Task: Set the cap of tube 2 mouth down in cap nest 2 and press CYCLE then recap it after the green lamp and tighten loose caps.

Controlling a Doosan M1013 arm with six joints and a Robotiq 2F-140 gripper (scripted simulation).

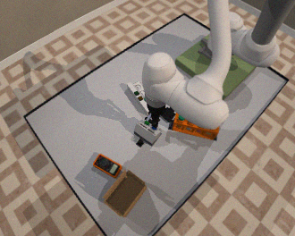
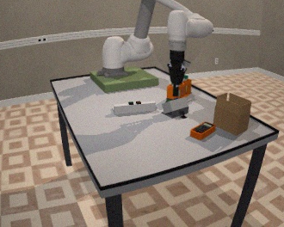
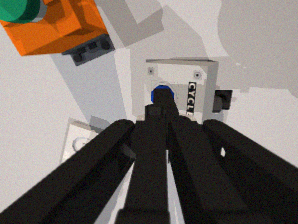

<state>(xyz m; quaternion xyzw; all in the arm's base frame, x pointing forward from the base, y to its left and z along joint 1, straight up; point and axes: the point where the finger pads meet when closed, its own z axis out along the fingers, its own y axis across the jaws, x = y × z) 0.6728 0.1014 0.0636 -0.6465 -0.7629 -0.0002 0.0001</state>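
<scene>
The blue key lies 5 cm below my hand. The rest, counted from my hand: orange multimeter 29 cm ahead, 10 cm below, 3 cm to the right; then grey key housing 6 cm below, 2 cm to the right, 2 cm ahead; then green key 5 cm below, 4 cm to the right, 1 cm ahead.
</scene>
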